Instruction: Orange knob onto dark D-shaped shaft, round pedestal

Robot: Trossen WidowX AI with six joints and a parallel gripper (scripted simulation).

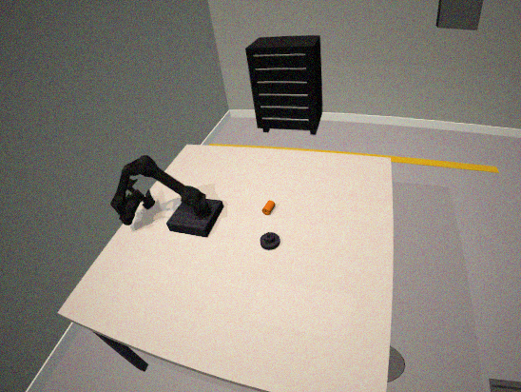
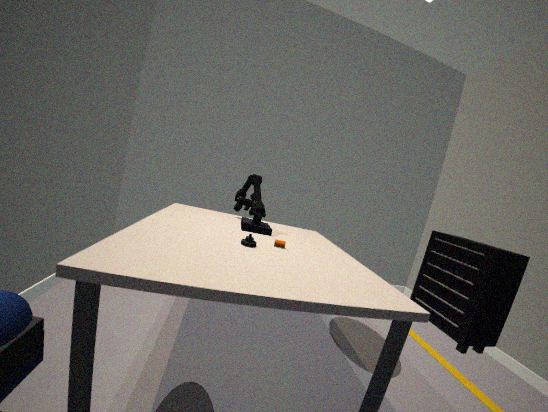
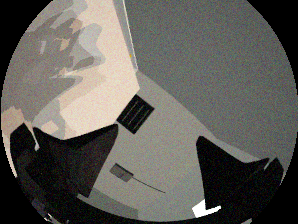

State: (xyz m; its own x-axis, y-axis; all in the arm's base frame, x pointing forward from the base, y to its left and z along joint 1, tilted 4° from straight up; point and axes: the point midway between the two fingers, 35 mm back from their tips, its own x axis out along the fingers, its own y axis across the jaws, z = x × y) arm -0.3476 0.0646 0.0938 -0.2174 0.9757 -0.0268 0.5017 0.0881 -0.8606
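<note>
Now: the orange knob 650 mm ahead of my gripper tip, 10 mm to the right of it and 120 mm below it. Also, from my gripper tip: round pedestal (680 mm ahead, 200 mm to the right, 100 mm below).
</note>
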